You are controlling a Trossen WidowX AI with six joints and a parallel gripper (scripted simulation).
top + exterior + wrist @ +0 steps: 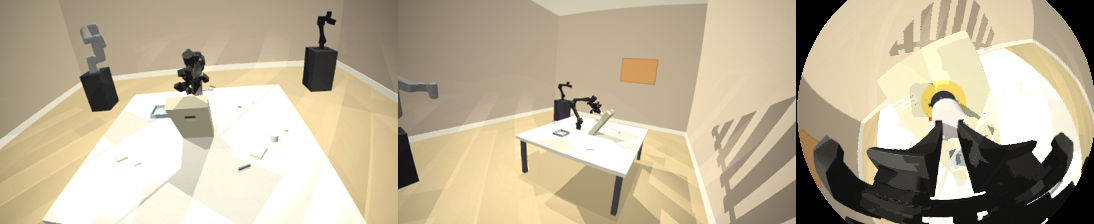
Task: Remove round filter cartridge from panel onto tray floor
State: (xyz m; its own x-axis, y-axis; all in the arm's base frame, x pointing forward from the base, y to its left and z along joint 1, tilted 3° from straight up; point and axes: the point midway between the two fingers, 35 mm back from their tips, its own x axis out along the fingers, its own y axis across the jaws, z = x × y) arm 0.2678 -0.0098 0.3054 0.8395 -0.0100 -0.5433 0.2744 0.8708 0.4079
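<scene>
Now: gripper tip 10 mm short of the round filter cartridge and 10 mm above it. Also, from my gripper tip: beige service panel: 110 mm below, 20 mm ahead; blue-grey tray: 380 mm behind, 280 mm to the right, 270 mm below.
</scene>
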